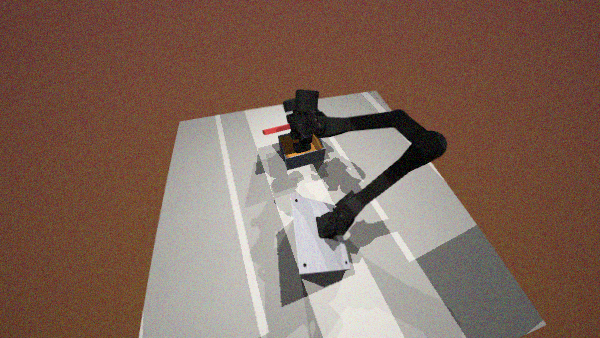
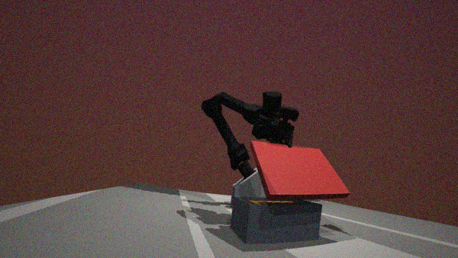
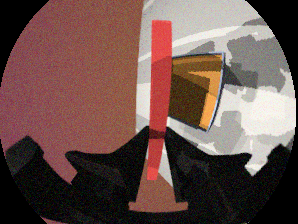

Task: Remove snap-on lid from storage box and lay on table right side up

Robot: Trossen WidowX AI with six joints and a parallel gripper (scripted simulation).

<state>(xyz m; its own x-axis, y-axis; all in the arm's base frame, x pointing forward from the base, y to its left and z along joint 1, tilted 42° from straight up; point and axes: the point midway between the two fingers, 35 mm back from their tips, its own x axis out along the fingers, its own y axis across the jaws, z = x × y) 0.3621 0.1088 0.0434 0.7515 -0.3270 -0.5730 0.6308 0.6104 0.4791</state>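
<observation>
The lid lies 6 cm ahead of my gripper tip, 1 cm to the left of it and 5 cm below it. From my gripper tip the other things lie so: storage box 4 cm ahead, 4 cm to the right, 19 cm below.
</observation>
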